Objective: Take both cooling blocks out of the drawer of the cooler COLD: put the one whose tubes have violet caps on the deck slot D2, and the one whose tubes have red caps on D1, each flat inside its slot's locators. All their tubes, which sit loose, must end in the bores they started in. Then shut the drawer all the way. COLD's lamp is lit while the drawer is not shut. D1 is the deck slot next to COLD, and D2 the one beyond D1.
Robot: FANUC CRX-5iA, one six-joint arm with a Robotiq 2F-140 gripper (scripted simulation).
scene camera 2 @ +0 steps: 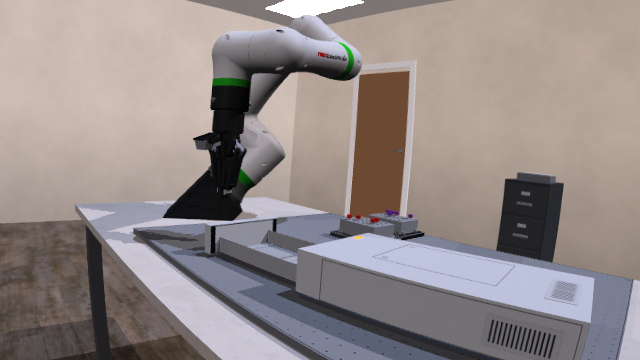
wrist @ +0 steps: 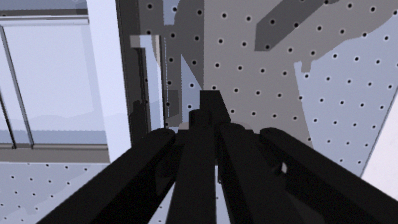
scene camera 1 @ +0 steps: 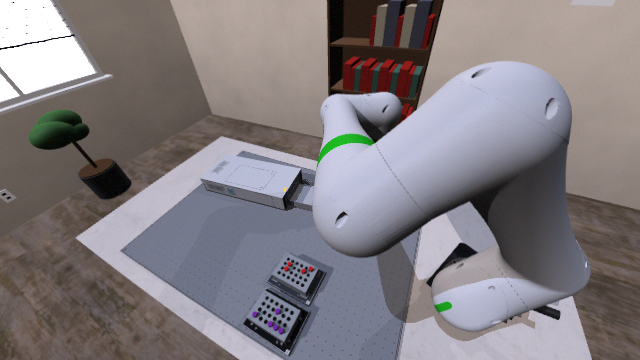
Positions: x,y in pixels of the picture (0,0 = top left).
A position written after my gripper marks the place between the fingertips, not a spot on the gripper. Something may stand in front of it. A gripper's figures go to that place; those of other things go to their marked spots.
Scene:
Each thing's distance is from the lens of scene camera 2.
my gripper (scene camera 2: 223,216): 0.96 m
cooler COLD (scene camera 2: 447,297): 0.51 m

